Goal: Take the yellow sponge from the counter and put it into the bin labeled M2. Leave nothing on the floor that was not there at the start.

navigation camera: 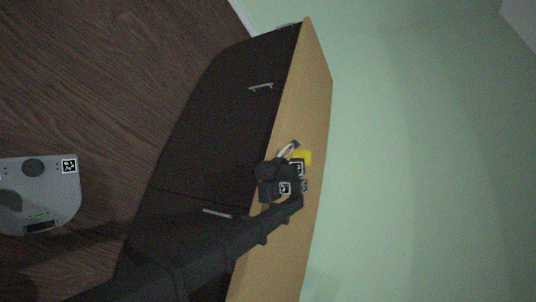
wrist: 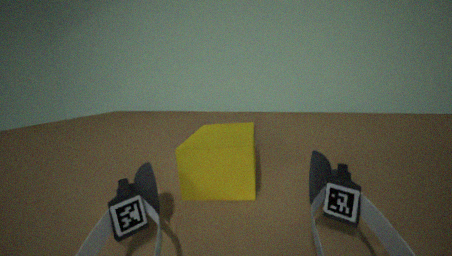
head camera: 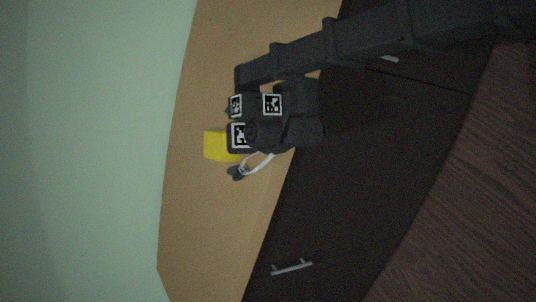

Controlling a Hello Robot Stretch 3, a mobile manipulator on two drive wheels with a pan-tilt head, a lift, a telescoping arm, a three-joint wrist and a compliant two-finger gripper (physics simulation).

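Where they show: robot's base, link origin: (navigation camera: 33, 166).
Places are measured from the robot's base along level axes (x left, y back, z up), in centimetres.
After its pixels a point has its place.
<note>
The yellow sponge (head camera: 215, 146) {y 0.9, x -78.0, z 95.5 cm} (navigation camera: 304, 157) {y 0.6, x -76.8, z 95.5 cm} (wrist: 218, 172) sits on the wooden counter top (head camera: 210, 215) {y -17.4, x -93.2, z 91.0 cm} (navigation camera: 306, 100) {y -26.1, x -95.0, z 91.0 cm} (wrist: 390, 150). In the wrist view it lies ahead of the fingertips, between their lines and a little left of the middle, nearer the left finger. My gripper (wrist: 232, 174) {y 1.8, x -75.1, z 93.0 cm} is open, with a fingertip on each side and a gap to the sponge. In the head and navigation views the wrist hides part of the sponge and one of the fingers. The bin labeled M2 does not show in these views.
The pale green wall (head camera: 100, 150) {y 1.7, x -134.4, z 116.5 cm} (navigation camera: 425, 150) {y 1.4, x -134.6, z 153.2 cm} (wrist: 225, 55) rises behind the counter. Dark cabinet fronts with bar handles (head camera: 291, 268) {y -32.6, x -79.6, z 74.5 cm} (navigation camera: 261, 87) stand below its front edge. The robot's grey base (navigation camera: 55, 192) {y 10.8, x -6.8, z 16.0 cm} is on the dark wood floor (navigation camera: 100, 75) {y -47.6, x -30.6, z 0.0 cm}. The arm reaches over the counter's front edge.
</note>
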